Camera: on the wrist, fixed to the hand. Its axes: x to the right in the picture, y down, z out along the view.
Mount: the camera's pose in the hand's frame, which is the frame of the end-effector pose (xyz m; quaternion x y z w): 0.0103 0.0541 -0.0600 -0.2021 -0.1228 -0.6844 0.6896
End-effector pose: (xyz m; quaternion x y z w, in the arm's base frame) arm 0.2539 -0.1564 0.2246 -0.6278 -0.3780 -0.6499 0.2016
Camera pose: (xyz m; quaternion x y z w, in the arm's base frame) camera 0.2526 -0.2331 0.2519 0.2948 0.5838 0.5855 0.4791
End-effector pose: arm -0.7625 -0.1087 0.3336 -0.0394 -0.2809 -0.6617 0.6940
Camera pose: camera -0.6917 -0.1370 0.3050 0.0564 0.1722 0.9833 0.0167
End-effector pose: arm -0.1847 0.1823 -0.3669 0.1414 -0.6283 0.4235 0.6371
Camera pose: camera -0.1842 0.2613 -0.3867 0.4508 -0.5004 -0.2883 0.6807
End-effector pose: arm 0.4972 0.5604 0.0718 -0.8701 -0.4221 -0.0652 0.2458
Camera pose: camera 0.5509 0.5104 0.1072 0.3689 0.9037 0.1917 0.1028
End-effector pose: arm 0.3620 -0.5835 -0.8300 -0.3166 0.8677 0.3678 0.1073
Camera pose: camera 0.3228 -0.6021 -0.7611 -0.7888 0.2942 0.3945 0.3683
